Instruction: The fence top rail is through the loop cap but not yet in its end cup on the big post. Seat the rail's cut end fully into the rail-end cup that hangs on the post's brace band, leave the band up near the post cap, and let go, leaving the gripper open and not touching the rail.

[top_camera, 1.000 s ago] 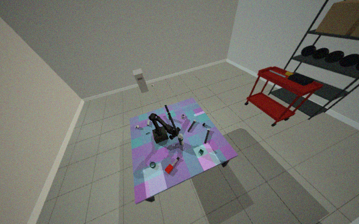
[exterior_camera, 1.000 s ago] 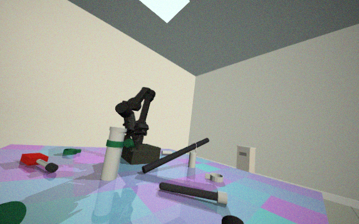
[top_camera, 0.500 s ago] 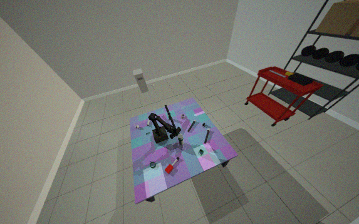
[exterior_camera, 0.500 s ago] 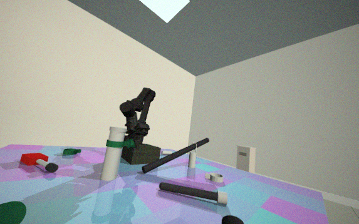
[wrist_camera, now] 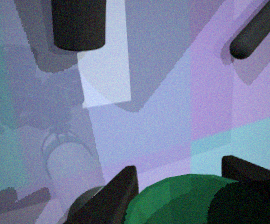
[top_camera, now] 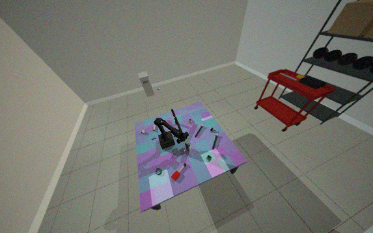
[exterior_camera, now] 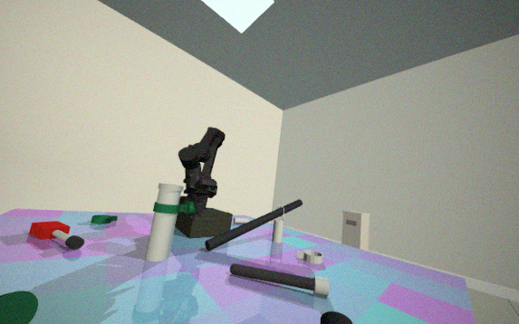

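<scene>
The green rail-end cup is 20 mm behind my gripper tip, 20 mm to the right of it and 30 mm above it. The rest, counted from my gripper tip: small post (50 mm ahead, 420 mm to the left); then white clamp (250 mm ahead, 330 mm to the left, 100 mm below); then green brace band (20 mm behind, 50 mm to the right, 30 mm above).
</scene>
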